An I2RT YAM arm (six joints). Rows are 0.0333 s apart.
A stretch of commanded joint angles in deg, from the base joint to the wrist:
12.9, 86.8, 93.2, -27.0, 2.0, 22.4
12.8, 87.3, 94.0, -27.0, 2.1, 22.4
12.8, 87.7, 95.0, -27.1, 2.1, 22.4
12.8, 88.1, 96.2, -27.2, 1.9, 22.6
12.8, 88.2, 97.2, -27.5, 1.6, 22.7
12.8, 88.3, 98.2, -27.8, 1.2, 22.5
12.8, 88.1, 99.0, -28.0, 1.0, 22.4
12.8, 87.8, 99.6, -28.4, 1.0, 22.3
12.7, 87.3, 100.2, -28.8, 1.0, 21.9
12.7, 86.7, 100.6, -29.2, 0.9, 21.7
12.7, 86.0, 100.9, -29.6, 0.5, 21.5
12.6, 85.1, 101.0, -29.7, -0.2, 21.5
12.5, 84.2, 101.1, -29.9, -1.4, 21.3
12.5, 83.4, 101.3, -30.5, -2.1, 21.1
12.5, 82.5, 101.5, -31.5, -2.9, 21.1
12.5, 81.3, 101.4, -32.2, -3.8, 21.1
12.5, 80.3, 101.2, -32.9, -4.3, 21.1
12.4, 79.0, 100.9, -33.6, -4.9, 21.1
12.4, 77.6, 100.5, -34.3, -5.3, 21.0
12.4, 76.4, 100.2, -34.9, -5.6, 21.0
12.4, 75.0, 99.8, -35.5, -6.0, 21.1
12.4, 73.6, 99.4, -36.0, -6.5, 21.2
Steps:
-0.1, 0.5, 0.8, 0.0, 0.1, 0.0
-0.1, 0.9, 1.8, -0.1, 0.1, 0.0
-0.1, 1.3, 3.0, -0.2, -0.1, 0.2
-0.1, 1.4, 4.0, -0.5, -0.4, 0.3
-0.1, 1.5, 5.0, -0.8, -0.8, 0.1
-0.1, 1.3, 5.8, -1.0, -1.0, 0.0
-0.1, 1.0, 6.4, -1.4, -1.0, -0.1
-0.2, 0.5, 7.0, -1.8, -1.0, -0.5
-0.2, -0.1, 7.4, -2.2, -1.1, -0.7
-0.2, -0.8, 7.7, -2.6, -1.5, -0.9
-0.3, -1.7, 7.8, -2.7, -2.2, -0.9
-0.4, -2.6, 7.9, -2.9, -3.4, -1.1
-0.4, -3.4, 8.1, -3.5, -4.1, -1.3
-0.4, -4.3, 8.3, -4.5, -4.9, -1.3
-0.4, -5.5, 8.2, -5.2, -5.8, -1.3
-0.4, -6.5, 8.0, -5.9, -6.3, -1.3
-0.5, -7.8, 7.7, -6.6, -6.9, -1.3
-0.5, -9.2, 7.3, -7.3, -7.3, -1.4
-0.5, -10.4, 7.0, -7.9, -7.6, -1.4
-0.5, -11.8, 6.6, -8.5, -8.0, -1.3
-0.5, -13.2, 6.2, -9.0, -8.5, -1.2

